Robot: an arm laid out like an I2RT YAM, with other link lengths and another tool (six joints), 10 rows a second.
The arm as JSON. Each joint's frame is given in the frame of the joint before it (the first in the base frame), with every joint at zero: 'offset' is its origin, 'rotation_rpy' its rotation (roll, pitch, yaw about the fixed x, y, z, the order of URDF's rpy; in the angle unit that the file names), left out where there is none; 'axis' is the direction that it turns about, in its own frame. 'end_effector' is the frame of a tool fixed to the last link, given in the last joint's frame.
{
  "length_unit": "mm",
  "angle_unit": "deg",
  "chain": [
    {
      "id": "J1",
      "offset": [
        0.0,
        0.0,
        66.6
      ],
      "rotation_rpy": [
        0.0,
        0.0,
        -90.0
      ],
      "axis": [
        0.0,
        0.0,
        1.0
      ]
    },
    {
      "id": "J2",
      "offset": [
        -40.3,
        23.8,
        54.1
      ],
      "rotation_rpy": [
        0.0,
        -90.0,
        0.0
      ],
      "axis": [
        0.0,
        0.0,
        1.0
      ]
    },
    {
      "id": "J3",
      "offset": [
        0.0,
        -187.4,
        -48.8
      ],
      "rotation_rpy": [
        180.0,
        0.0,
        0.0
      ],
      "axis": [
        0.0,
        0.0,
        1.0
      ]
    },
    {
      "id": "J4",
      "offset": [
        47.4,
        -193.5,
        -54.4
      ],
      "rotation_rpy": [
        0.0,
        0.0,
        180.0
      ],
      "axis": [
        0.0,
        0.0,
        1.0
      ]
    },
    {
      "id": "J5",
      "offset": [
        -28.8,
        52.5,
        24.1
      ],
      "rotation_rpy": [
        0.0,
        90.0,
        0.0
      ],
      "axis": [
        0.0,
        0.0,
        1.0
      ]
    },
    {
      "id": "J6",
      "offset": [
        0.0,
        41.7,
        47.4
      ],
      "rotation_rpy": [
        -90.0,
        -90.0,
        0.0
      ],
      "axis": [
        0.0,
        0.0,
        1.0
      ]
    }
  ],
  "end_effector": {
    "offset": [
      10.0,
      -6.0,
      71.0
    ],
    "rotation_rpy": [
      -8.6,
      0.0,
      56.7
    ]
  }
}
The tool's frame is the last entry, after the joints.
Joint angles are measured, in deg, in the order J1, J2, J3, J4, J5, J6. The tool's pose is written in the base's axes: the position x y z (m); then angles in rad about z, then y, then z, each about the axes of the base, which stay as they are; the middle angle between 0 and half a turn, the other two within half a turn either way. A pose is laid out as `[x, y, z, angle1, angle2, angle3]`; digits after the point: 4 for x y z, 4 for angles.
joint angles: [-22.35, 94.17, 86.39, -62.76, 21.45, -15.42]
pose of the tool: [0.2318, -0.1248, 0.1740, 0.1909, 2.6333, -0.9464]
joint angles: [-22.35, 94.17, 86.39, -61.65, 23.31, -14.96]
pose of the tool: [0.2328, -0.1287, 0.1760, 0.1684, 2.5993, -0.9839]
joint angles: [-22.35, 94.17, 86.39, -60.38, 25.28, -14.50]
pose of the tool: [0.2339, -0.1328, 0.1784, 0.1506, 2.5615, -1.0182]
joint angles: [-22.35, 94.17, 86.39, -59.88, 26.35, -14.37]
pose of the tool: [0.2340, -0.1348, 0.1796, 0.1371, 2.5439, -1.0384]
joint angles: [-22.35, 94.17, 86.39, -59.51, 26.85, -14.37]
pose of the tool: [0.2344, -0.1359, 0.1803, 0.1327, 2.5339, -1.0453]
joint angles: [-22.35, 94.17, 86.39, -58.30, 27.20, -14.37]
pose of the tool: [0.2370, -0.1375, 0.1814, 0.1471, 2.5137, -1.0360]
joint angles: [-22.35, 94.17, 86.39, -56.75, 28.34, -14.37]
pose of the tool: [0.2394, -0.1406, 0.1835, 0.1504, 2.4812, -1.0418]
